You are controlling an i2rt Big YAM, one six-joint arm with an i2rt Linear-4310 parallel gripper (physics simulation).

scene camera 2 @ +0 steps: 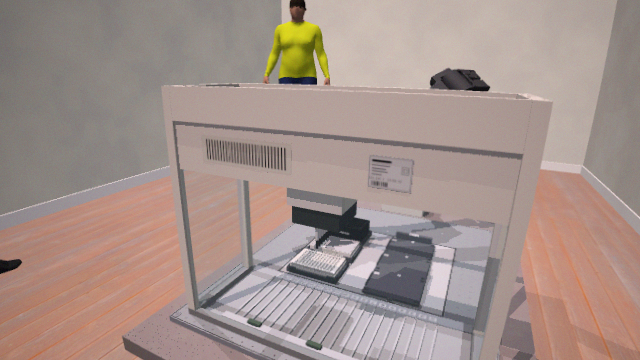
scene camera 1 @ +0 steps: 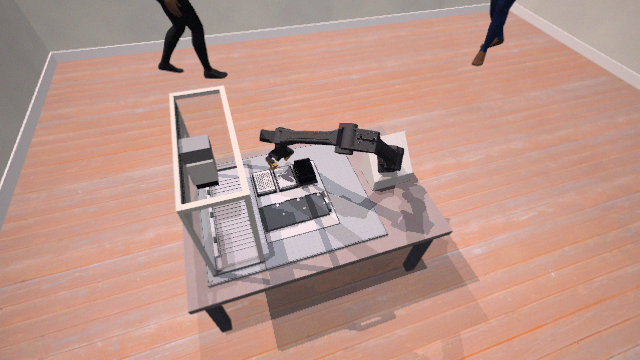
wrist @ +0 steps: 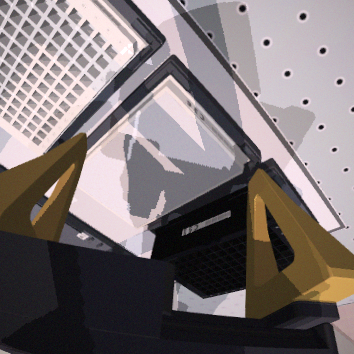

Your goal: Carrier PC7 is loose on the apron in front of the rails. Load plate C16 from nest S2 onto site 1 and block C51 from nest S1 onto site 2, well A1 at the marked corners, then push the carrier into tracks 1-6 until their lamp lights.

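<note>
Plate C16, clear and shallow, sits in the middle nest between a white gridded plate and black block C51. Carrier PC7 is a long dark tray lying flat on the apron beside the nests, its sites bare. My gripper is open and empty above plate C16. In the wrist view one fingertip overlaps the plate's left edge and the other the corner near block C51. The tracks lie beyond the carrier's end. My fingers cannot be made out in scene camera 2.
The white gridded plate sits in the nest nearest the tracks. A tall framed enclosure stands over the tracks, with a grey box unit inside. Dark green pieces line the tracks' far edge.
</note>
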